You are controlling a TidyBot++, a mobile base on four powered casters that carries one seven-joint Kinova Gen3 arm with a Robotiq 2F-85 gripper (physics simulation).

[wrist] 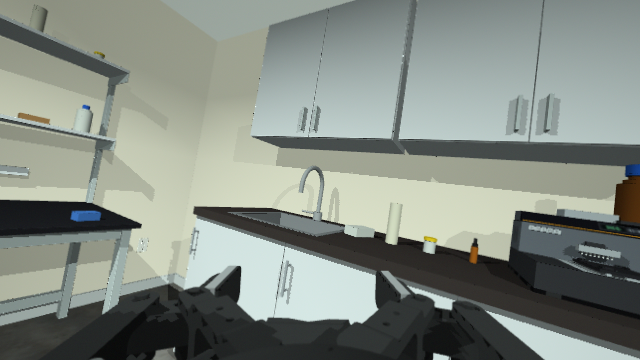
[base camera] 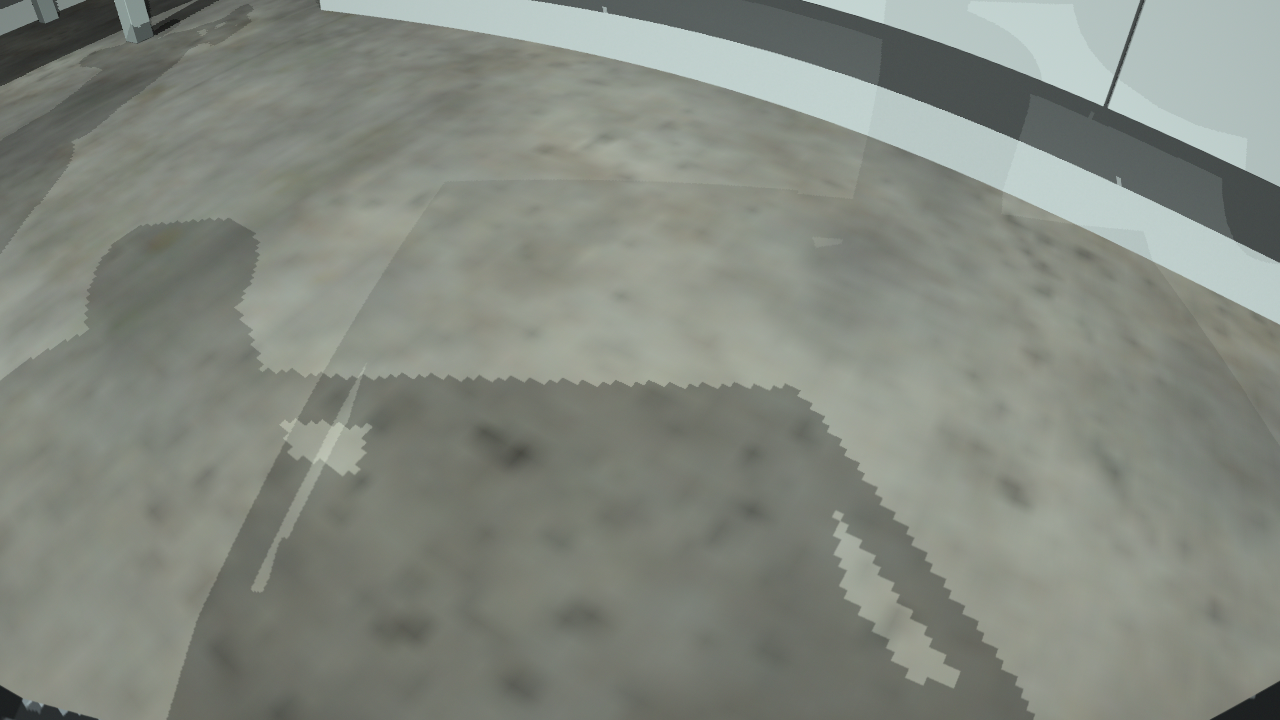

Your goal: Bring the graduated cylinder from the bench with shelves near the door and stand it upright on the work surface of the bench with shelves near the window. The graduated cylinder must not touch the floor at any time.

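Places are measured from the arm's base along level axes (x ahead, y left, z up), in millimetres.
Pixels of known places: gripper, fingertip midpoint: (wrist: pixel 308 283).
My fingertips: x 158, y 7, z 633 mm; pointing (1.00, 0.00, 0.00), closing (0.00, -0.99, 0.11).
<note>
For each thing: its top centre in the pictures, then the offset to it from my fingertips. "spot": a spot on its surface instead. Level surfaces: height alone.
- bench with shelves, surface height: 268 mm down
- blue block, top centre: (wrist: pixel 87 211) 1083 mm ahead, 1118 mm left, 228 mm down
- pale upright cylinder, top centre: (wrist: pixel 396 203) 883 mm ahead, 378 mm right, 58 mm up
- pale leg, surface spot: (base camera: pixel 135 19) spot: 1138 mm ahead, 950 mm left, 982 mm down
My gripper (wrist: pixel 308 283) is open and empty in the wrist view, its fingertips wide apart in front of white base cabinets. A bench with shelves (wrist: pixel 35 216) stands at the left of the wrist view, with a dark work surface and two shelves above it. I cannot tell whether it is the bench near the door or the one near the window. A blue block (wrist: pixel 86 216) lies on its work surface. The graduated cylinder does not show in a form I can identify in either view.
A long counter (wrist: pixel 450 280) with a sink (wrist: pixel 300 223) runs to the right, bearing a pale upright cylinder (wrist: pixel 394 223), small containers and a dark machine (wrist: pixel 575 255). Wall cabinets (wrist: pixel 350 80) hang above. In the base view, white cabinets (base camera: pixel 1190 80) curve along the upper right and a pale leg (base camera: pixel 135 19) stands upper left.
</note>
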